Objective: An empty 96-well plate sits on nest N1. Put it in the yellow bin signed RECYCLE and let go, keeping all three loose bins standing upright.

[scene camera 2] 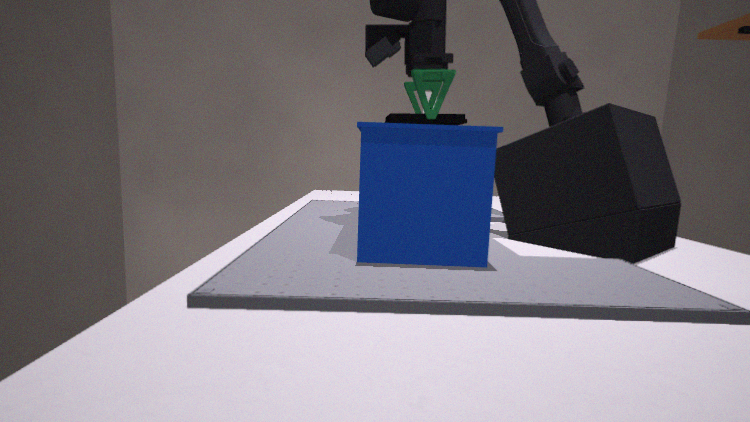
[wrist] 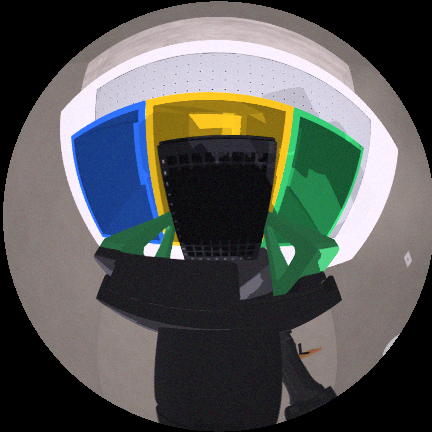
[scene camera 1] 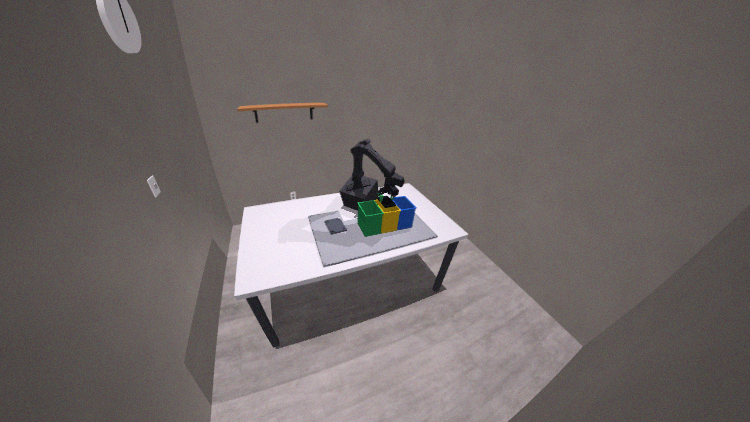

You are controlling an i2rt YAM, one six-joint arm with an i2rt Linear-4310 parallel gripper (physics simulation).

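Pixels of known places: gripper, fingertip midpoint: [scene camera 2: 427, 121] [wrist: 219, 215] [scene camera 1: 385, 201]; arm's base at its link origin: [scene camera 2: 569, 134] [scene camera 1: 358, 185].
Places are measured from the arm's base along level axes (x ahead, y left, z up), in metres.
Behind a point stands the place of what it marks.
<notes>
The black 96-well plate [scene camera 1: 388, 202] @(x 0.311, y 0.149, z 0.010 m) [scene camera 2: 401, 119] @(x 0.327, y 0.190, z 0.002 m) [wrist: 217, 200] @(x 0.306, y 0.143, z 0.013 m) is held about level between the green fingers of my gripper [scene camera 1: 388, 197] @(x 0.285, y 0.139, z 0.006 m) [scene camera 2: 426, 113] @(x 0.285, y 0.139, z 0.006 m) [wrist: 219, 215] @(x 0.285, y 0.139, z 0.006 m), which is shut on it. The plate is at the open mouth of the yellow bin [scene camera 1: 389, 222] @(x 0.388, y 0.143, z -0.109 m) [wrist: 220, 96] @(x 0.388, y 0.153, z -0.017 m); in scene camera 2 its upper part shows just above the blue bin's rim. The yellow bin stands upright between the blue bin [scene camera 1: 406, 217] @(x 0.375, y 0.277, z -0.092 m) [scene camera 2: 427, 194] @(x 0.282, y 0.334, z -0.104 m) [wrist: 107, 175] @(x 0.279, y 0.331, z -0.082 m) and the green bin [scene camera 1: 370, 223] @(x 0.403, y -0.002, z -0.087 m) [wrist: 320, 142] @(x 0.385, y -0.036, z -0.116 m), both upright. Scene camera 2 hides the yellow and green bins behind the blue one. No sign is readable.
The bins stand in a close row on a grey perforated board [scene camera 1: 361, 252] @(x 0.553, y -0.095, z -0.197 m) [scene camera 2: 293, 283] @(x 0.422, y 0.443, z -0.197 m) [wrist: 200, 75] @(x 0.472, y 0.200, z -0.197 m) on the white table [scene camera 1: 272, 262] @(x 0.527, y -0.654, z -0.210 m) [scene camera 2: 367, 362] @(x 0.325, y 0.566, z -0.210 m). A dark flat rectangle [scene camera 1: 335, 225] @(x 0.254, y -0.222, z -0.185 m) lies on the board beside the green bin. The arm's base [scene camera 1: 359, 193] @(x 0.089, y -0.010, z -0.026 m) [scene camera 2: 587, 183] @(x 0.015, y 0.145, z -0.090 m) is behind the bins.
</notes>
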